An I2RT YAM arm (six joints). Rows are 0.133 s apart.
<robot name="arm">
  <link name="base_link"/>
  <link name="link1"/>
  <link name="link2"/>
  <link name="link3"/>
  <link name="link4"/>
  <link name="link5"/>
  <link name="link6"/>
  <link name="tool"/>
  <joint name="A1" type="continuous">
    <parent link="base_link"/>
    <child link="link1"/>
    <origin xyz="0 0 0.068" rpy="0 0 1.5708"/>
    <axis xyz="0 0 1"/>
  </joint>
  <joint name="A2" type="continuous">
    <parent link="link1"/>
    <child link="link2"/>
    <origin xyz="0.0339 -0.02 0.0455" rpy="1.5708 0 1.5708"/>
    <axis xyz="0 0 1"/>
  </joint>
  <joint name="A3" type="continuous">
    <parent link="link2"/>
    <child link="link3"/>
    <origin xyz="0.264 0 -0.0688" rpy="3.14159 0 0"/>
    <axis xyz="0 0 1"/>
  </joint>
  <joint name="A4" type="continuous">
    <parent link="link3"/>
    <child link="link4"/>
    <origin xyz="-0.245 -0.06 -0.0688" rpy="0 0 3.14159"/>
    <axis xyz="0 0 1"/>
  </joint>
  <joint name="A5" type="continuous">
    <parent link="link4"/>
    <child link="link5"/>
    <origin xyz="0.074 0.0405 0.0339" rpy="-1.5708 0 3.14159"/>
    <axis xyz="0 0 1"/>
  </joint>
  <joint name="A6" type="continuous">
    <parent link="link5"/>
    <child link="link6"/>
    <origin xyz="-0.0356 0 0.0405" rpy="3.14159 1.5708 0"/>
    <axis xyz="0 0 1"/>
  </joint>
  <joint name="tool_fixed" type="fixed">
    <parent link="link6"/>
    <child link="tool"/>
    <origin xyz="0 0 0" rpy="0 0 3.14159"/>
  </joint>
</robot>
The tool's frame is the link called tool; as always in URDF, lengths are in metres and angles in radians. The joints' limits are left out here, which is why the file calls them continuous.
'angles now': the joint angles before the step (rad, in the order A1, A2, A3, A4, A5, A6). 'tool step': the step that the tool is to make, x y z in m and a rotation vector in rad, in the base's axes. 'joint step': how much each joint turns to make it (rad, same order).
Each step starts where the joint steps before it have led.
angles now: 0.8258, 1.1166, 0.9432, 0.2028, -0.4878, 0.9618
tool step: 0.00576, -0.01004, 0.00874, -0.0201, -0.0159, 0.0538
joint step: -0.0559, -0.0051, 0.0394, -0.0618, -0.1102, -0.0270
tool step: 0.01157, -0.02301, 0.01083, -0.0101, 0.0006, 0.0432
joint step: -0.1164, -0.0144, 0.0408, -0.0674, -0.1597, -0.0081
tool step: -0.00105, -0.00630, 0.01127, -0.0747, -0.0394, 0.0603
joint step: -0.0263, 0.0071, 0.0902, -0.1866, -0.0823, -0.1259
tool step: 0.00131, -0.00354, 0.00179, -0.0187, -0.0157, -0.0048
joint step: -0.0158, 0.0010, 0.0184, -0.0441, -0.0081, -0.0383
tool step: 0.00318, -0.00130, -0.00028, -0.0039, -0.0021, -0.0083
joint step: -0.0122, 0.0067, 0.0047, -0.0040, -0.0033, -0.0074
